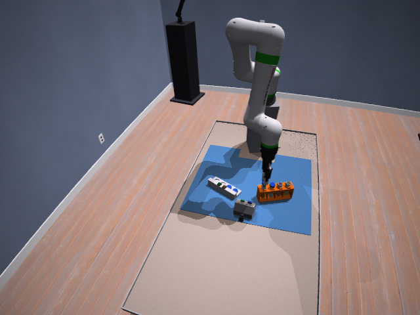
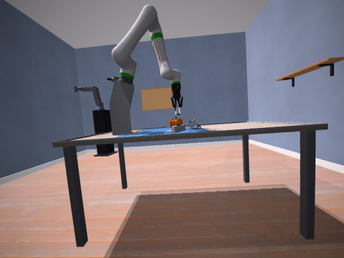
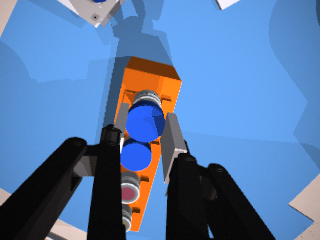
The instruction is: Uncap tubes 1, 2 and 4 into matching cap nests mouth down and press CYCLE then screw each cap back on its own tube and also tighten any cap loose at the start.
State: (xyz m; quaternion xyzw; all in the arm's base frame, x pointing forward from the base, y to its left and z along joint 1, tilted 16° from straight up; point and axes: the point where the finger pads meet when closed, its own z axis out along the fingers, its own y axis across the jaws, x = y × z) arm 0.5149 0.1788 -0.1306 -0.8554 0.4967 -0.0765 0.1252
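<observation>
Now: hand 12 cm short of the blue key, 11 cm above it and 5 cm to the left of it. Round my hand: green key: 12 cm ahead, 11 cm below, 9 cm to the right; small sloping desk: 14 cm ahead, 13 cm below, 7 cm to the right.
</observation>
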